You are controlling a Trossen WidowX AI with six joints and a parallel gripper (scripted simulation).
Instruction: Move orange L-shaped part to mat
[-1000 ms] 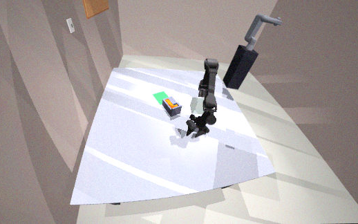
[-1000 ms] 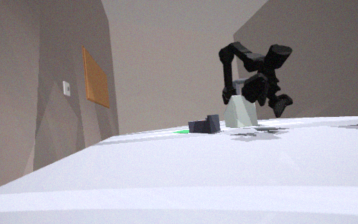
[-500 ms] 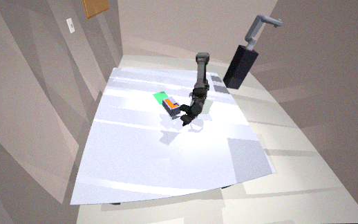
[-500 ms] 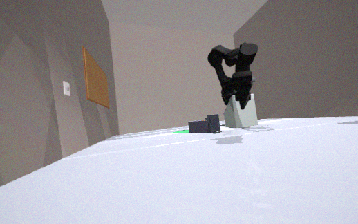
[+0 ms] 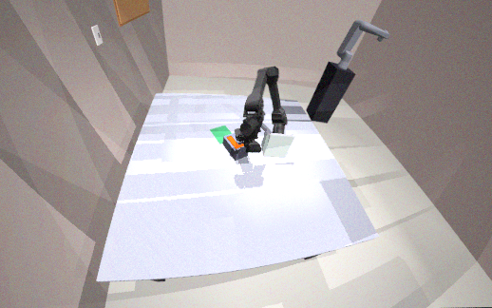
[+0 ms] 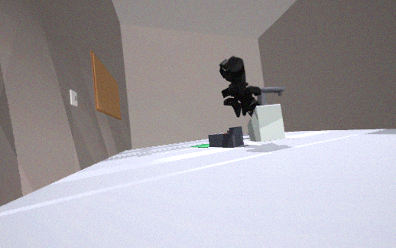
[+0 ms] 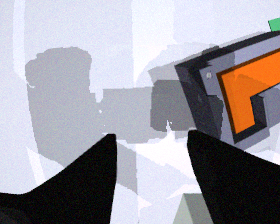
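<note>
Right now my gripper tip is 110 mm to the left of the orange L-shaped part, 80 mm above it and 30 mm short of it. Round my gripper tip: green mat (250 mm to the right, 150 mm below, 120 mm ahead).
</note>
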